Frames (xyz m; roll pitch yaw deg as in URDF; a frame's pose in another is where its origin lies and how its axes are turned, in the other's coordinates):
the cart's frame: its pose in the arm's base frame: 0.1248 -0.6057 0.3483 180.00 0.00 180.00
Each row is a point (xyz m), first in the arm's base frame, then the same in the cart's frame.
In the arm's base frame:
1: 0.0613 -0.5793 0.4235
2: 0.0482 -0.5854 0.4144
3: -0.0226 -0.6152 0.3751
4: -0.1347 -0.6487 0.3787
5: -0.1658 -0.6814 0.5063
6: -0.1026 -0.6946 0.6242
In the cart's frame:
1: 0.0635 0.0264 -0.0752
2: 0.0766 0.0203 -0.0661
3: 0.1474 -0.0095 -0.0268
4: 0.2595 -0.0430 -0.0304
5: 0.2906 -0.0757 -0.1580
6: 0.2274 -0.0889 -0.2759

